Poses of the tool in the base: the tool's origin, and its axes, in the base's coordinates. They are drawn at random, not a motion.
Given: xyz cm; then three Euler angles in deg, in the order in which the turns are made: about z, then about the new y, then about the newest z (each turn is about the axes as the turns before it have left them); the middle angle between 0 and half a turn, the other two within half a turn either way.
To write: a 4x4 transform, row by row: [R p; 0 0 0 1], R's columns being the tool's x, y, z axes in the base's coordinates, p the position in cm. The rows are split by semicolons. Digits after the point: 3 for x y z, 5 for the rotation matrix.
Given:
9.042, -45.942, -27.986, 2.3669, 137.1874, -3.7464
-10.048, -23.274, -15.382, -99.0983, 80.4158, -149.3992
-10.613, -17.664, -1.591, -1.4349, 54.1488, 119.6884
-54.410, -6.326, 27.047, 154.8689, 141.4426, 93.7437
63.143, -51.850, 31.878, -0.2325, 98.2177, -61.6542
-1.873, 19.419, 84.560, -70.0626, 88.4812, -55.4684
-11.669, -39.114, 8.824, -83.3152, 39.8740, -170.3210
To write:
-0.72869, -0.08910, 0.67902, 9.042; -0.09552, 0.99503, 0.02807, -45.942; -0.67815, -0.04441, -0.73358, -27.986; 0, 0, 0, 1
-0.47999, -0.86331, -0.15592, -10.048; 0.22200, 0.05242, -0.97364, -23.274; 0.84872, -0.50195, 0.16650, -15.382; 0, 0, 0, 1
-0.26823, -0.52104, 0.81029, -10.613; 0.87572, -0.48239, -0.02030, -17.664; 0.40145, 0.70414, 0.58568, -1.591; 0, 0, 0, 1
-0.47001, -0.67872, -0.56430, -54.410; -0.88172, 0.39051, 0.26471, -6.326; 0.04070, 0.62197, -0.78198, 27.047; 0, 0, 0, 1
-0.07144, -0.12387, 0.98972, 63.143; -0.87982, 0.47530, -0.00402, -51.850; -0.46992, -0.87106, -0.14293, 31.878; 0, 0, 0, 1
-0.76932, 0.54033, 0.34087, -1.873; -0.29504, 0.17277, -0.93974, 19.419; -0.56666, -0.82352, 0.02650, 84.560; 0, 0, 0, 1
-0.25505, -0.96404, 0.07463, -11.669; 0.73182, -0.24290, -0.63674, -39.114; 0.63198, -0.10779, 0.76746, 8.824; 0, 0, 0, 1

